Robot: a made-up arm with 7 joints.
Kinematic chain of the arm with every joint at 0, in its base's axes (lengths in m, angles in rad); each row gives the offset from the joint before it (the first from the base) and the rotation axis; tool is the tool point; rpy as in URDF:
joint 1: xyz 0 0 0 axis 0.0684 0.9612 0.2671
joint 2: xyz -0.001 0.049 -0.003 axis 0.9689 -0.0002 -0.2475
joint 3: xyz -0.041 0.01 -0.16 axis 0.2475 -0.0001 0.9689
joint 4: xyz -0.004 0 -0.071 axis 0.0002 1 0
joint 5: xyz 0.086 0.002 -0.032 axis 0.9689 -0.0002 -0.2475
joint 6: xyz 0.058 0 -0.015 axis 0.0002 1 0
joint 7: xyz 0.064 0 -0.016 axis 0.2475 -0.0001 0.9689
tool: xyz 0 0 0 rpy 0 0.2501 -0.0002
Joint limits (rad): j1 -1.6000..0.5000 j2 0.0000..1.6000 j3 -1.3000..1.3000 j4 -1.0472..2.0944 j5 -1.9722..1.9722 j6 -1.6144..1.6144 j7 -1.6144..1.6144
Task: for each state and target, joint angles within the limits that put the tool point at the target. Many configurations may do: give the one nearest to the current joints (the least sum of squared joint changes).
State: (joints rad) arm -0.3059 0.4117 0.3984 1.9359 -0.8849 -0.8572 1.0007
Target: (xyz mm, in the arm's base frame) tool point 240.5 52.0 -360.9
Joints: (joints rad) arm -0.9032 0.0000 0.3990 1.8723 -0.8068 -0.9694 1.0007
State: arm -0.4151 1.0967 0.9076 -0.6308 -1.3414 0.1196 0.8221
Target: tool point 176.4 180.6 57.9
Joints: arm -0.4000 1.0556 0.6063 -0.6755 -1.3483 0.2082 0.8221
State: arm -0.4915 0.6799 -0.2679 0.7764 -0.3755 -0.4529 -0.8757
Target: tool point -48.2 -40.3 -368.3
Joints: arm 0.2779 0.1265 -0.8783 0.5575 -0.2698 -0.5220 -0.8757
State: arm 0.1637 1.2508 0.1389 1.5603 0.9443 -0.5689 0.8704
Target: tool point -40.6 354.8 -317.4
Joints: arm 0.0127 0.8065 0.1044 1.4946 0.9576 -0.6243 0.8704
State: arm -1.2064 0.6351 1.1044 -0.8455 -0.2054 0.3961 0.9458
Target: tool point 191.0 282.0 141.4
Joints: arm -1.3797 0.7373 0.9973 -0.2527 -0.2008 0.5045 0.9458
